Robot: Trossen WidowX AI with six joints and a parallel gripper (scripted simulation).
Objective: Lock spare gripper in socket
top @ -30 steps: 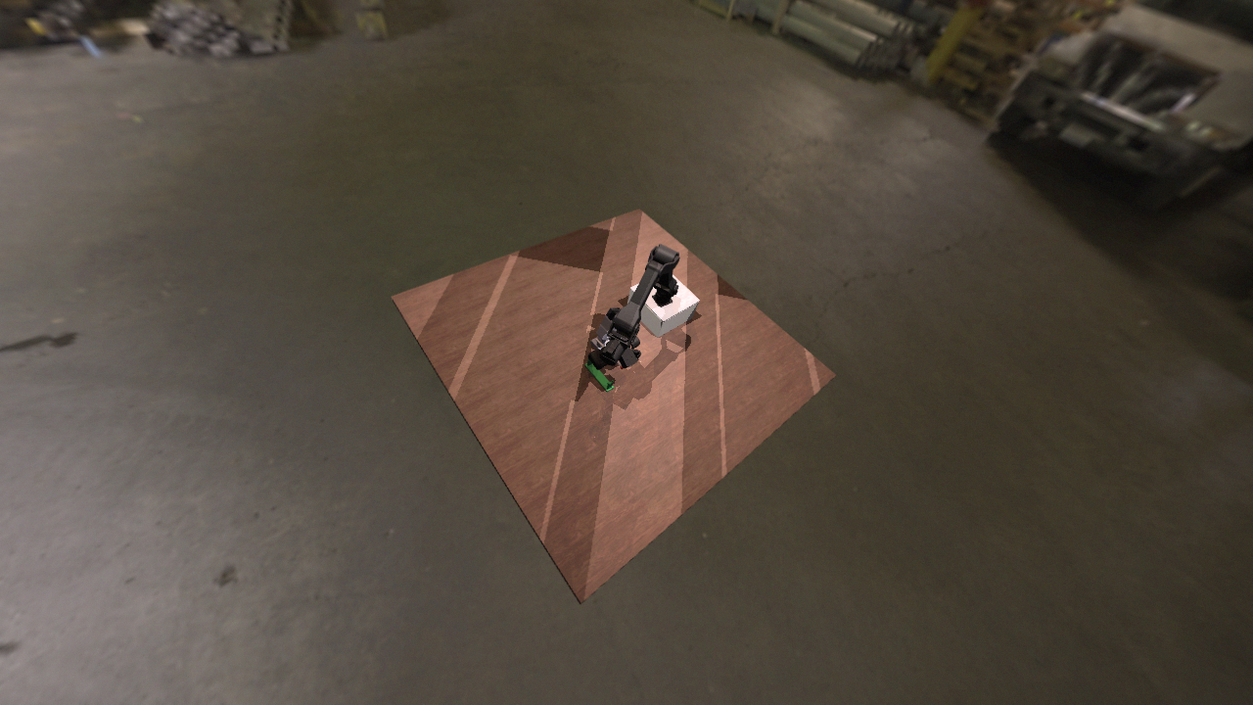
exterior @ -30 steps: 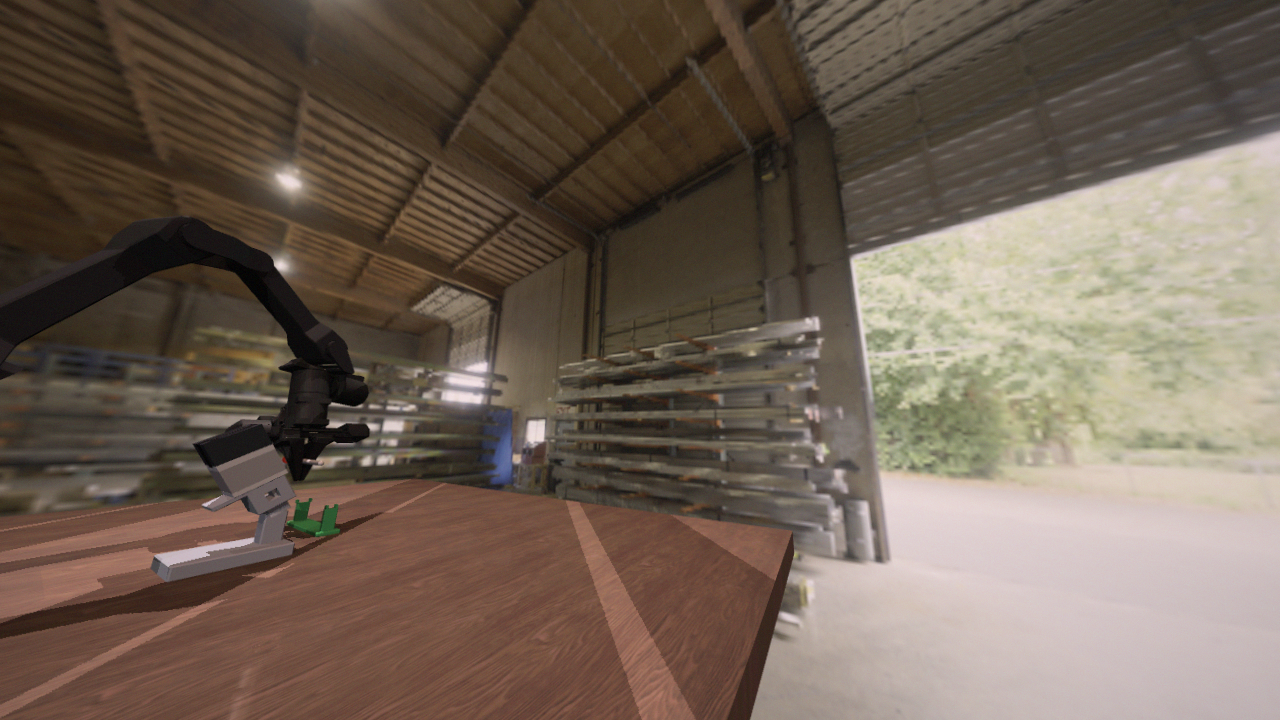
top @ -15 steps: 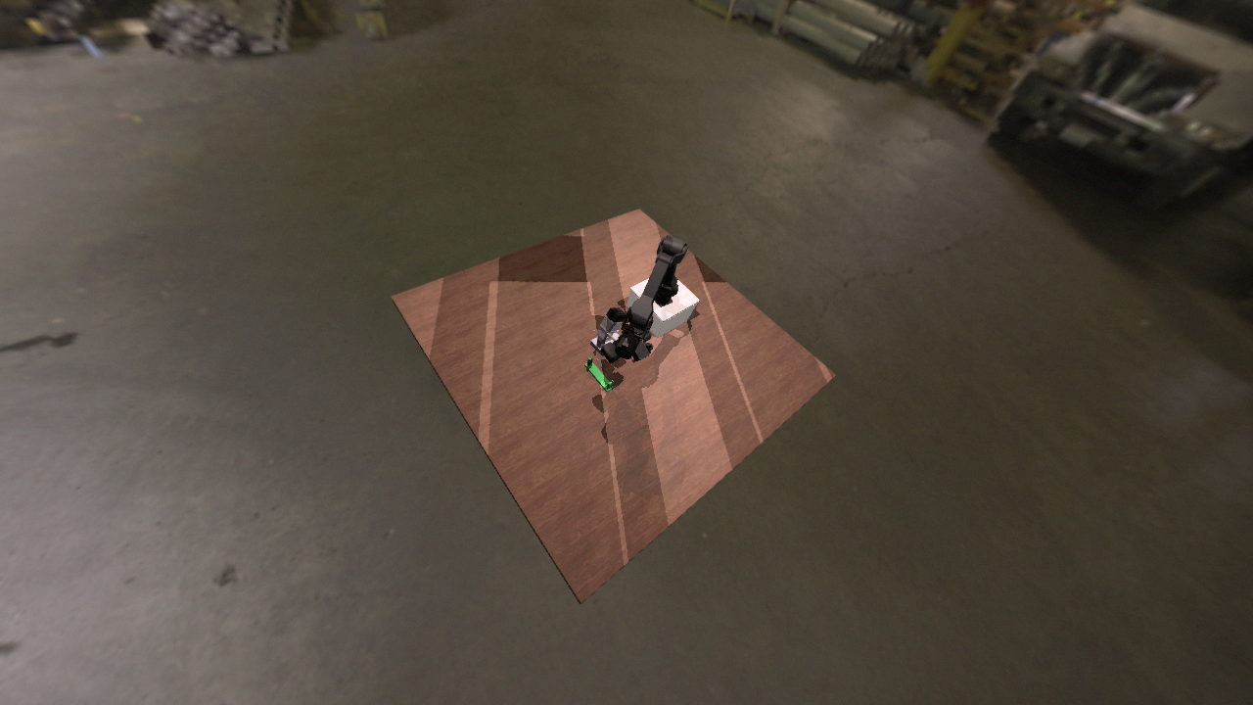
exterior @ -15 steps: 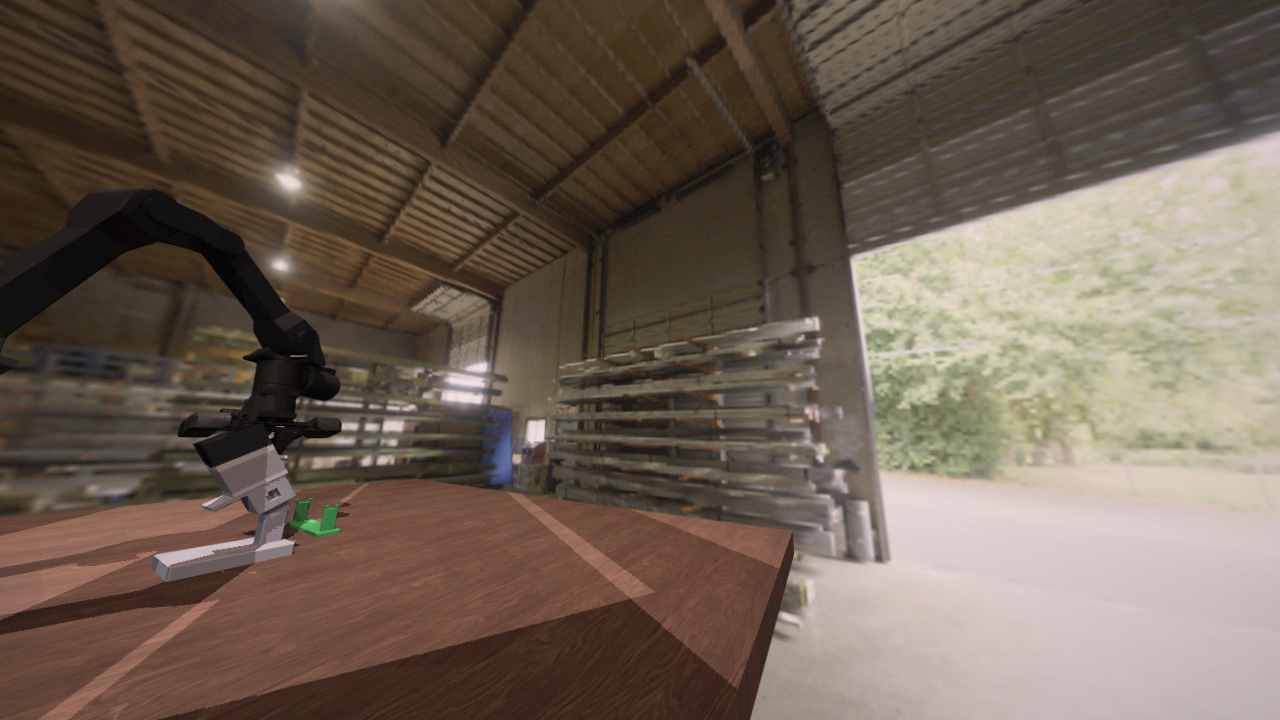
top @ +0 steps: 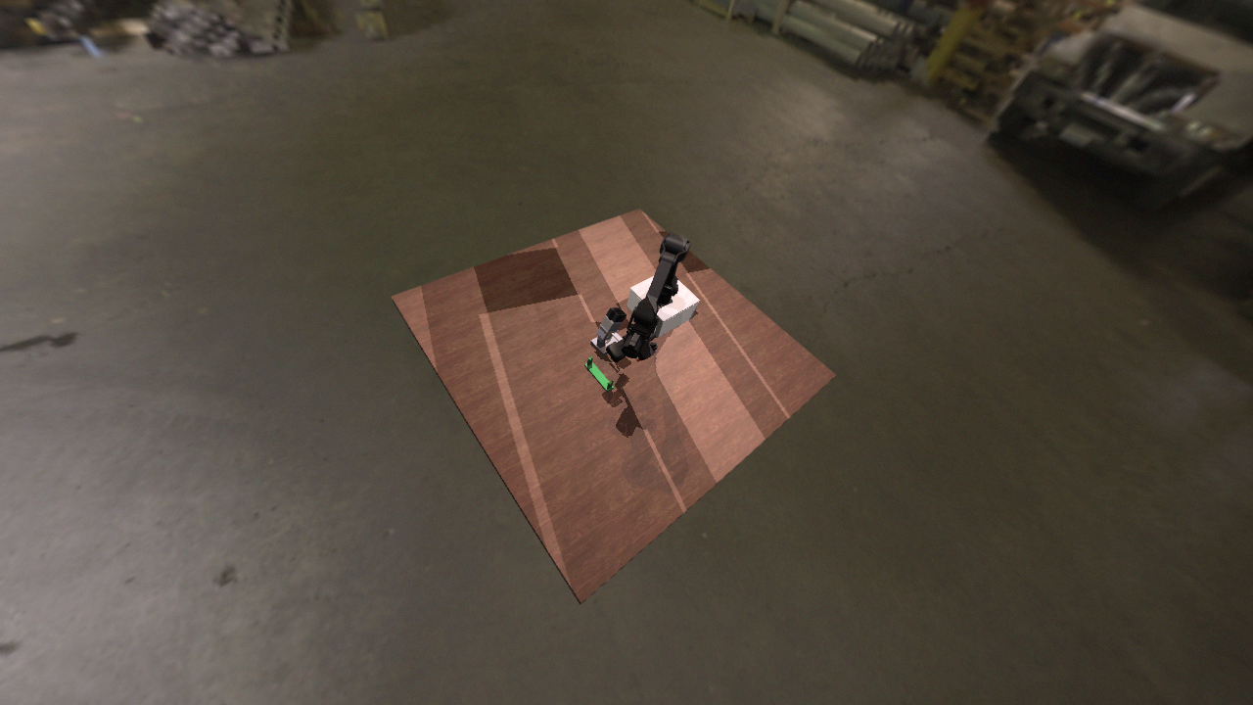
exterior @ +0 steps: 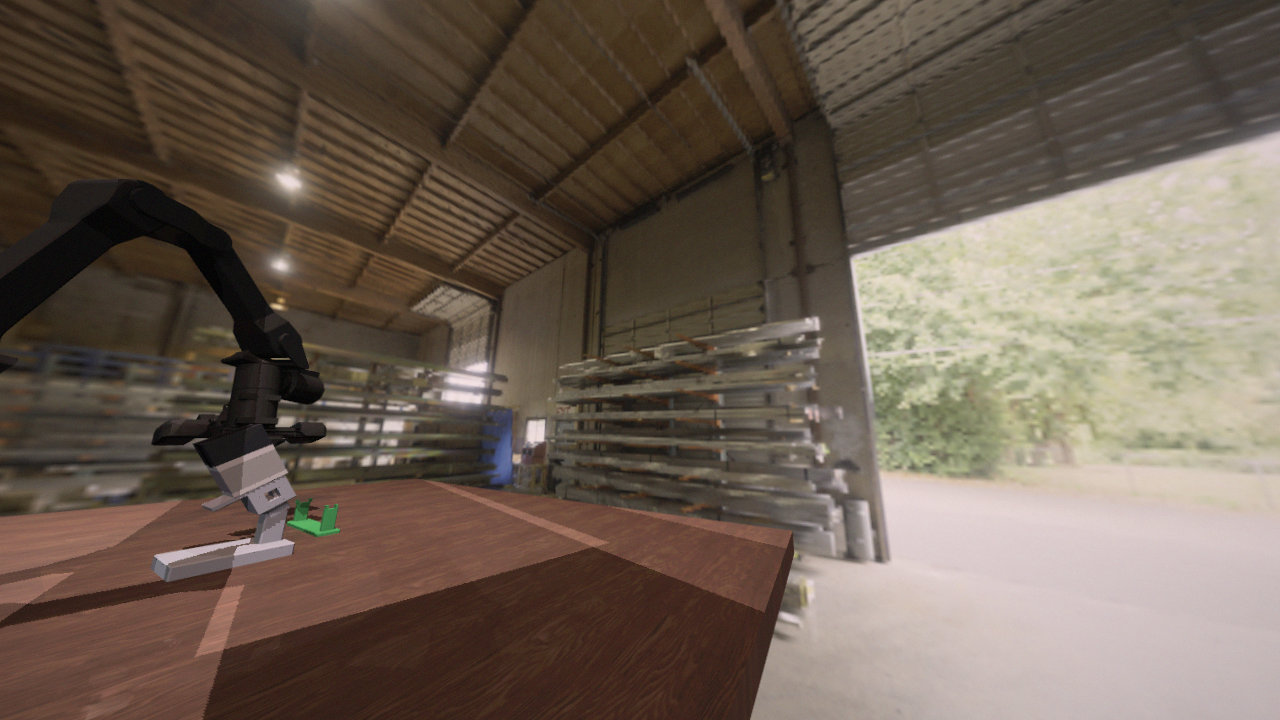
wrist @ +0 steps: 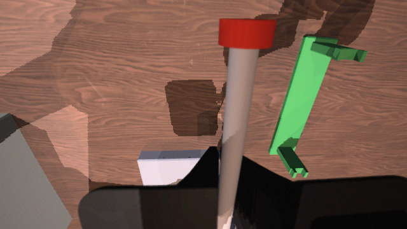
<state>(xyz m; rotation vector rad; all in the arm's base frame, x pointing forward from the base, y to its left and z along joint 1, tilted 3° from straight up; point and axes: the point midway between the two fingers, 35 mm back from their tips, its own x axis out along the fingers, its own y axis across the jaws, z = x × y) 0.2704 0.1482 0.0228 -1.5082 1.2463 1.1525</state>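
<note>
The mount lies 110 mm to the right of my gripper tip and 30 mm below it. The rest, counted from my gripper tip: spare gripper (10 mm behind, 110 mm to the right, 40 mm above); then green cradle (100 mm ahead, 10 mm to the left, 60 mm below).
</note>
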